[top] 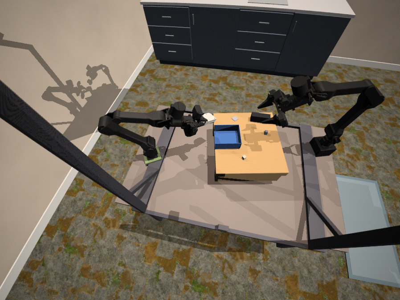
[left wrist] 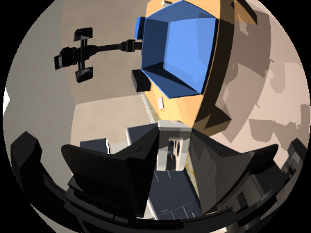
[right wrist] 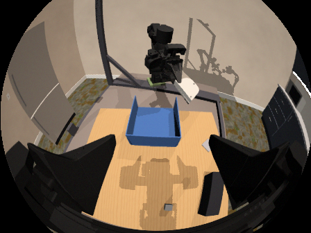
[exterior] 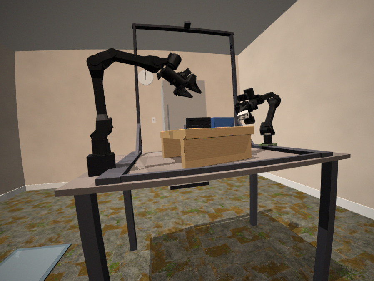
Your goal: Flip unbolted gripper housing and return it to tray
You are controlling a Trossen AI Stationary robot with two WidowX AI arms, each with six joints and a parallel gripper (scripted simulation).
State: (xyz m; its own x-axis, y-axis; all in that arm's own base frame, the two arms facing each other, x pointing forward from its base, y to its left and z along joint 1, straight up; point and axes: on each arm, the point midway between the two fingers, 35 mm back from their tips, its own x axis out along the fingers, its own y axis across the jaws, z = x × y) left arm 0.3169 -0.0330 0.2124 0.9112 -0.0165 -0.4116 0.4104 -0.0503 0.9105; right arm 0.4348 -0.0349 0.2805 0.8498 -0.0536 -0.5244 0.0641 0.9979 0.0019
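Right now the white gripper housing is 4 cm ahead of my left hand, 4 cm to the right of it and 2 cm below it. Also, from my left hand: wooden block (7 cm behind, 25 cm to the right, 15 cm below); blue tray (7 cm behind, 16 cm to the right, 7 cm below); flat grey plate (9 cm ahead, 20 cm to the right, 8 cm below).
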